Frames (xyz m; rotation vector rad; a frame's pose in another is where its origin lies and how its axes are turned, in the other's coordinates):
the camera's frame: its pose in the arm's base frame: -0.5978 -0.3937 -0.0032 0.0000 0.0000 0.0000
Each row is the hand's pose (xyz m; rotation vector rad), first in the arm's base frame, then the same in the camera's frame.
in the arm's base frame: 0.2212 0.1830 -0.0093 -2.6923 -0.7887 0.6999
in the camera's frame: 0.8190 0.5767 -0.0061 -2.6923 -0.7887 0.6999
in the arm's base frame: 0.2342 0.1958 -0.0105 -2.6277 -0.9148 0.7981
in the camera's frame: 0.8320 0.5895 -0.0073 -2.6277 -0.9148 0.7981
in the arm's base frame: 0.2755 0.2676 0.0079 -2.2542 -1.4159 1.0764
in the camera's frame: 0.8733 0.6613 0.0111 -2.2542 -1.4159 1.0764
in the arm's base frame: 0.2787 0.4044 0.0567 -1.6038 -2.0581 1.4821
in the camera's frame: 0.8765 0.7981 0.0599 -1.6038 -2.0581 1.4821
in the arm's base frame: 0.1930 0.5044 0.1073 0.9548 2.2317 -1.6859
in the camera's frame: 0.7908 0.8981 0.1105 0.9548 2.2317 -1.6859
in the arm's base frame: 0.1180 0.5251 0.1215 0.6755 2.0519 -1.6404
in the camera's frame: 0.7158 0.9188 0.1247 0.6755 2.0519 -1.6404
